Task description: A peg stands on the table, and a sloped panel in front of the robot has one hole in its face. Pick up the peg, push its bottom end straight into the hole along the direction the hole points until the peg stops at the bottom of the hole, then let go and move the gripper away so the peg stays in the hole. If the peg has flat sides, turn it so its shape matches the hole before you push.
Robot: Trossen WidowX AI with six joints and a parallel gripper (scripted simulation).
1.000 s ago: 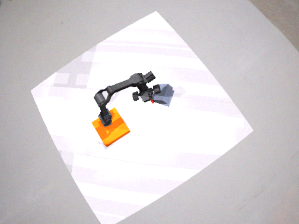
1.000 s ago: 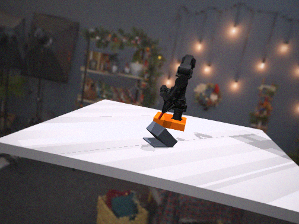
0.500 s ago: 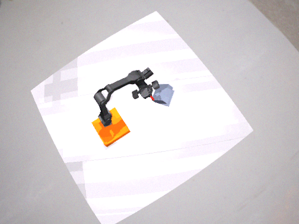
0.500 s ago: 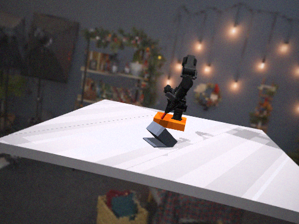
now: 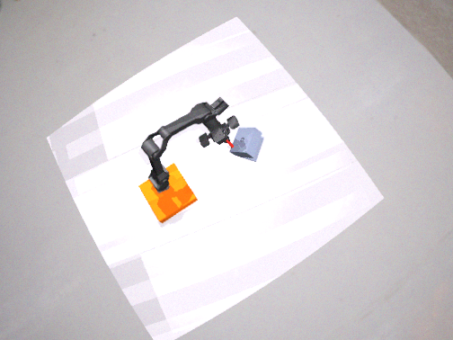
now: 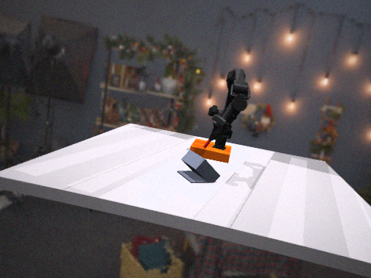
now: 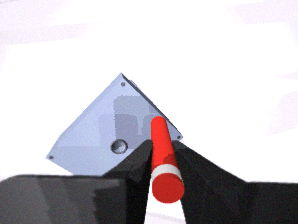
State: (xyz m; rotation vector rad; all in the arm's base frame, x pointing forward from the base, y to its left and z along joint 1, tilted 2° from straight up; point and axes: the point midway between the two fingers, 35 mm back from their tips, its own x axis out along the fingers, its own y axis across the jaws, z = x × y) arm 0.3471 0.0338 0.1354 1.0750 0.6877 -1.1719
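Now: gripper tip 80 mm short of the sloped panel and 100 mm above it. Also, from my gripper tip: red peg 10 mm to the left, 10 mm above; then flat grey foot 90 mm ahead, 10 mm to the right, 140 mm below.
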